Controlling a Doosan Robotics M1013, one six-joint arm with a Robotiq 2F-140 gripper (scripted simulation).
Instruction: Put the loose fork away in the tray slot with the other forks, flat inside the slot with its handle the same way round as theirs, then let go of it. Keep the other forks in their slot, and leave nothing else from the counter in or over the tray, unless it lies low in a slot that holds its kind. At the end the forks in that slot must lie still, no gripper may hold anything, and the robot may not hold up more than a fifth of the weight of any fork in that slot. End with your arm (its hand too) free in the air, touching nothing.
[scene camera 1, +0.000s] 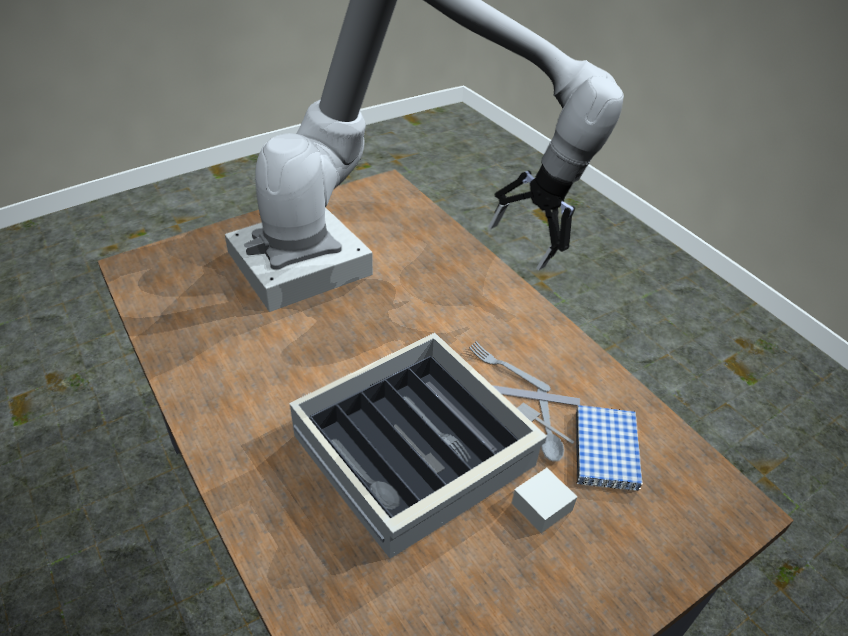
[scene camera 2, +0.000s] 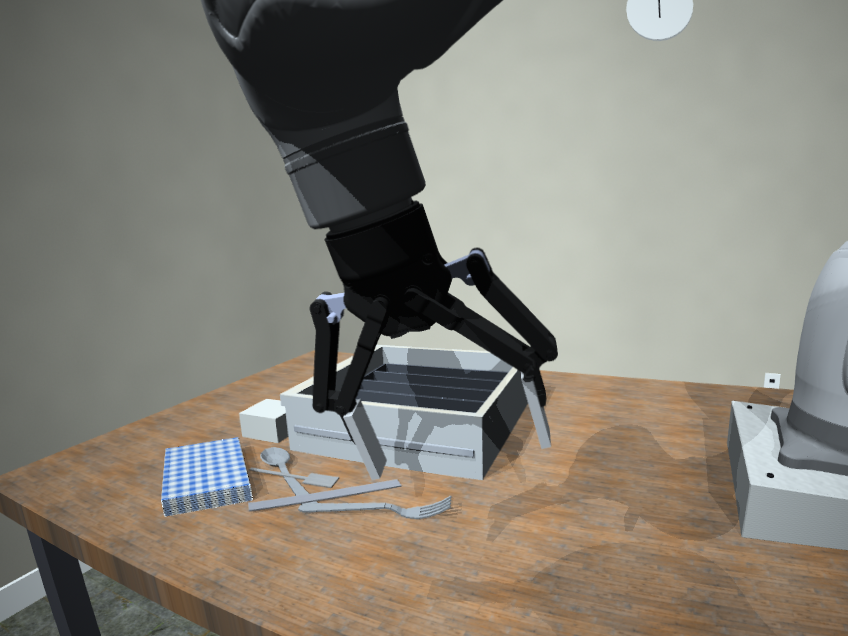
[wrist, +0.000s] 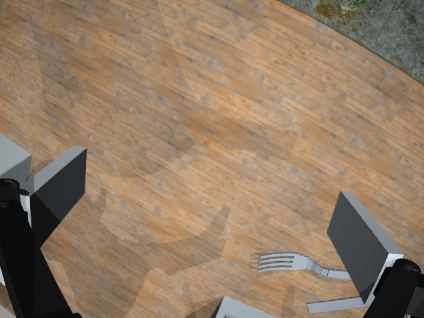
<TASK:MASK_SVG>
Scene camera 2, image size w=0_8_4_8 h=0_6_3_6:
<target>gripper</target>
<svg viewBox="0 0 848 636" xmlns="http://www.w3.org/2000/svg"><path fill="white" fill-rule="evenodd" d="M326 234L325 242L338 276L343 283L344 293L332 295L330 292L323 292L310 305L310 312L316 329L312 407L317 413L333 411L340 415L350 439L356 445L372 480L381 478L387 459L361 399L355 399L381 334L394 339L408 332L429 330L435 323L448 330L458 332L521 372L522 384L541 449L551 447L550 428L544 410L546 391L540 367L547 361L554 361L557 358L556 338L495 275L485 252L481 248L473 248L469 255L447 263L438 251L423 204L411 200L412 204L409 207L380 220L337 233L329 231ZM347 308L349 312L365 323L341 391L335 391L340 320L344 316L344 309ZM452 279L460 278L468 286L475 285L480 294L530 346L465 306L461 300L448 293Z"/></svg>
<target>white block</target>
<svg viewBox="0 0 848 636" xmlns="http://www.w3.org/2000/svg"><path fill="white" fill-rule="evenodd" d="M239 413L242 437L279 443L288 437L285 406L281 406L279 400L265 399Z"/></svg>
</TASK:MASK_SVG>
